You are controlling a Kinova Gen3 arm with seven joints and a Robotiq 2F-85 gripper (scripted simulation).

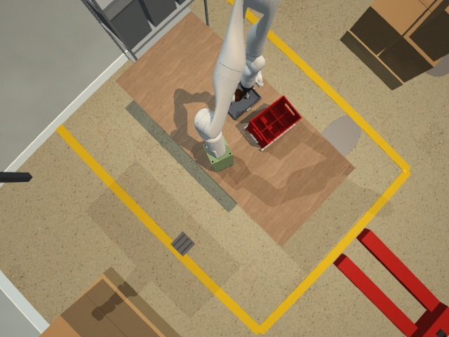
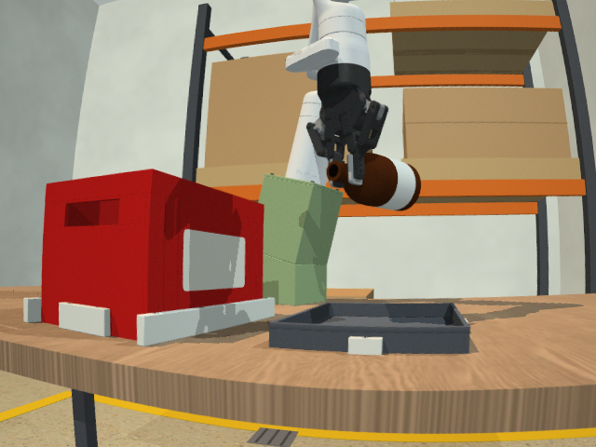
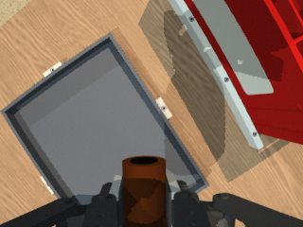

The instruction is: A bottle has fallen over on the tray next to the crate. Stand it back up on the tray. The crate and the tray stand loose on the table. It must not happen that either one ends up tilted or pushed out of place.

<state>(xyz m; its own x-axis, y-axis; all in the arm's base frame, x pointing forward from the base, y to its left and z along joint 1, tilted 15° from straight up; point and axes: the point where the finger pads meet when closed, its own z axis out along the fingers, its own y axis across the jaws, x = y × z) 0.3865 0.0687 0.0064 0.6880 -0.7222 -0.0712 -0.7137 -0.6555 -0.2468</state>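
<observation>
The brown bottle is 4 cm to the left of my hand and 4 cm behind it. From my hand the other things lie so: red crate 25 cm to the right, 12 cm below, 1 cm behind; then dark grey tray 19 cm below, 4 cm to the left, 4 cm ahead.
</observation>
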